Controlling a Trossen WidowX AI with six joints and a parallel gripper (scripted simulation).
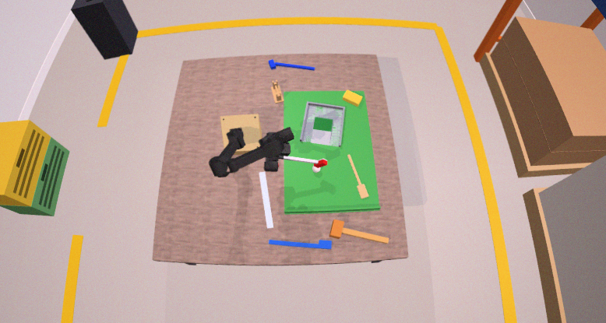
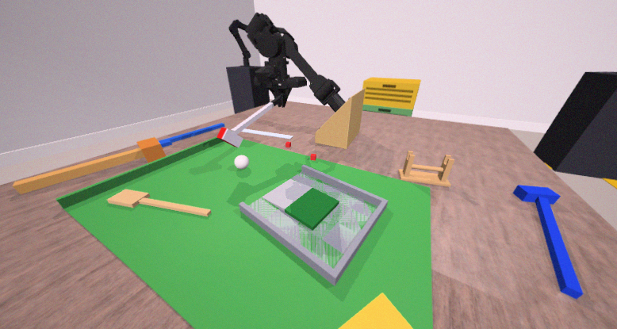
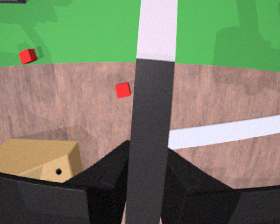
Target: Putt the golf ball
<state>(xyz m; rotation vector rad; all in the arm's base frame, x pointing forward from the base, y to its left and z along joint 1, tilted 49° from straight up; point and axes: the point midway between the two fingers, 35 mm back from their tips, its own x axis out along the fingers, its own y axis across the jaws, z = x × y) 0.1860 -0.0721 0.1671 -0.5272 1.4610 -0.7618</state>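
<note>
Now: gripper tip 15 cm to the left of the white bar, 14 cm above it and 6 cm past it. Also, from my gripper tip: tan paddle: 42 cm ahead, 14 cm below, 11 cm to the right; white golf ball: 21 cm ahead, 12 cm below, 2 cm to the right; green mat: 29 cm ahead, 14 cm below, 11 cm to the left.
</note>
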